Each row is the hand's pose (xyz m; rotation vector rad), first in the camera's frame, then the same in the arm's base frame.
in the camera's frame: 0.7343 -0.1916 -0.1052 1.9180 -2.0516 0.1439
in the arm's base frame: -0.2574 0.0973 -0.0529 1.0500 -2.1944 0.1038
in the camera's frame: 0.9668 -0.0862 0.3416 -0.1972 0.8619 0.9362
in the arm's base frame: 0.1118 0.1480 0.3019 -0.1002 1.1784 0.2711
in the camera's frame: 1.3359 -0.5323 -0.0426 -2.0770 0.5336 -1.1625
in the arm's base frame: 0.0748 -0.5019 0.0590 -2.4075 1.1909 -1.4244
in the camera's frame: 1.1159 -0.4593 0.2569 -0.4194 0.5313 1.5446
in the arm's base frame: 0.0183 -0.2503 0.3364 -0.2971 0.9722 0.9416
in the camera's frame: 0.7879 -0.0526 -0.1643 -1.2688 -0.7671 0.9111
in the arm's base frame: -0.1596 0.1625 -0.1619 -1.5265 -0.0622 0.6741
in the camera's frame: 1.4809 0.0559 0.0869 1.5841 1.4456 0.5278
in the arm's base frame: 0.5295 -0.0930 -0.0398 1.7352 1.0631 -0.2039
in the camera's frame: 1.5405 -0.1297 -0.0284 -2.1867 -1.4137 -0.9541
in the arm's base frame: 0.4505 -0.2994 -0.0893 -2.9252 -0.8739 -0.6674
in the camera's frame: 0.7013 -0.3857 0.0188 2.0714 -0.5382 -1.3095
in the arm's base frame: -0.3481 -0.0084 0.1334 1.5454 -1.2308 -1.6173
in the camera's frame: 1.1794 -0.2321 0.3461 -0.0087 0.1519 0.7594
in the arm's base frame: 0.2112 -0.0878 0.3339 -0.1726 0.4519 0.1410
